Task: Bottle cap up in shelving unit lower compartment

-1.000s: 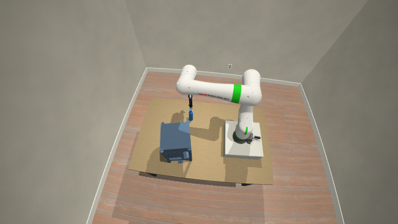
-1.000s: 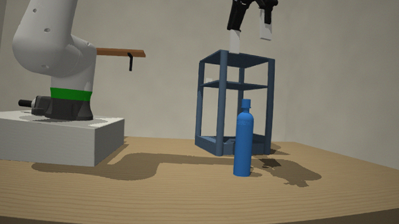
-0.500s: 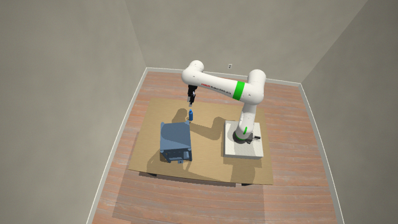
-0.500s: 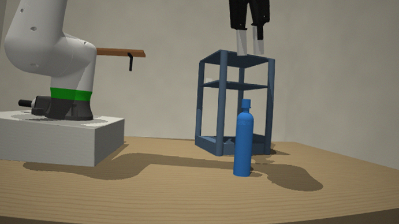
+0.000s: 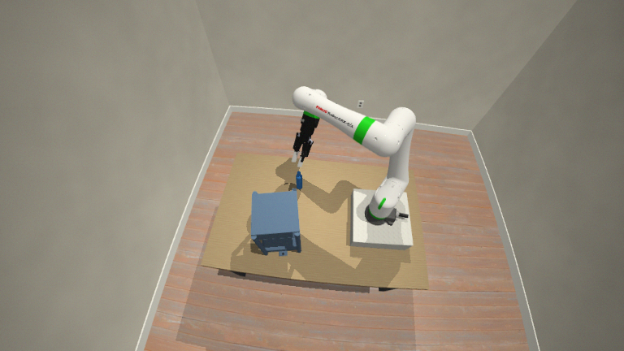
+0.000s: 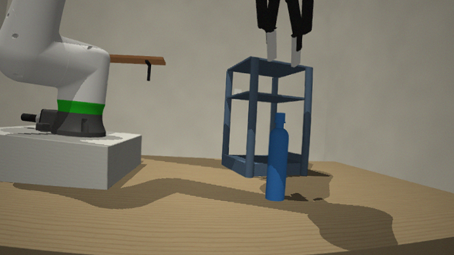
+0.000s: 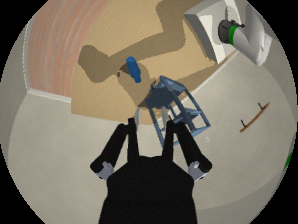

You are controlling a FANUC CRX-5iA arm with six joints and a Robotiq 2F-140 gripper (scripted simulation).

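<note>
The blue bottle is 200 mm below my hand. The rest, counted from my hand: shelving unit: 350 mm to the left, 140 mm below, 10 mm ahead.
</note>
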